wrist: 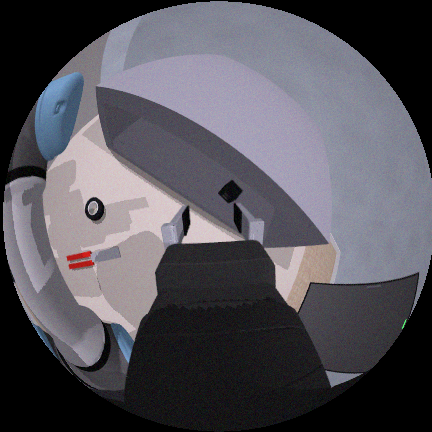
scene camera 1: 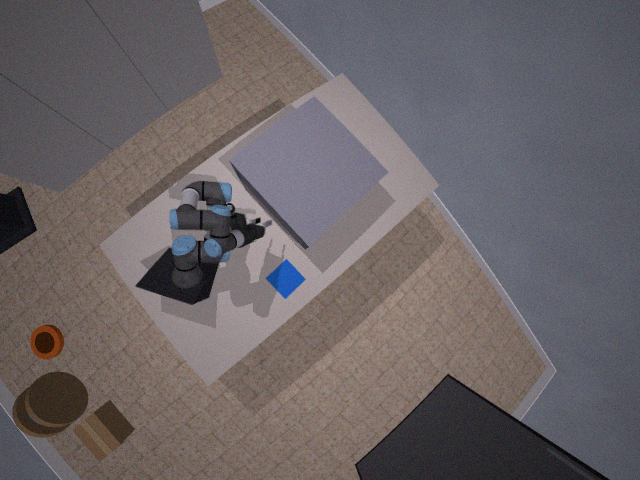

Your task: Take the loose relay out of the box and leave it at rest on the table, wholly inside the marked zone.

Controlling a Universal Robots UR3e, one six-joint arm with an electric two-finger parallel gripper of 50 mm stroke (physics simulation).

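Frame: origin at the arm's base, x back, y down, z right, level; centimetres.
Where they show: gripper, fingertip midpoint: (wrist: pixel 211 213) (scene camera 1: pixel 265 221); arm's base, link origin: (scene camera 1: pixel 187 276).
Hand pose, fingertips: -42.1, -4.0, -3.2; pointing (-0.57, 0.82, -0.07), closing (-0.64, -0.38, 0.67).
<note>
Each offset is from my fingertips to the top centre of the thing, as dx, dy, dz. Level surfaces: height alone.
The box @[-29.5, -4.5, -11.1] (scene camera 1: pixel 310 165) (wrist: pixel 240 105) is large and grey with a closed top; its open side faces the arm. The black relay @[-12.5, +9.5, +1.5] (wrist: pixel 230 191) lies inside on the box's floor, seen through the open side in the wrist view. The relay does not show in the scene view, where the box's top hides the inside. The marked zone @[+5.6, +15.7, +26.7] (scene camera 1: pixel 285 279) is a blue square on the table @[dy +15.8] (scene camera 1: pixel 191 346), near the box's front corner. My gripper (scene camera 1: pixel 262 225) (wrist: pixel 211 213) is open with nothing between its fingers. It is outside the box, in front of the open side, pointing towards it.
A pair of red-handled pliers @[+20.5, +14.6, -11.3] (wrist: pixel 81 260) and a small black ring-shaped object @[+12.1, +13.9, -17.7] (wrist: pixel 94 208) lie on the table beside the arm. The box's top overhangs the relay, and its lower front edge runs across in front of the fingers. A dark cabinet (scene camera 1: pixel 465 439) (wrist: pixel 360 325) stands off the table.
</note>
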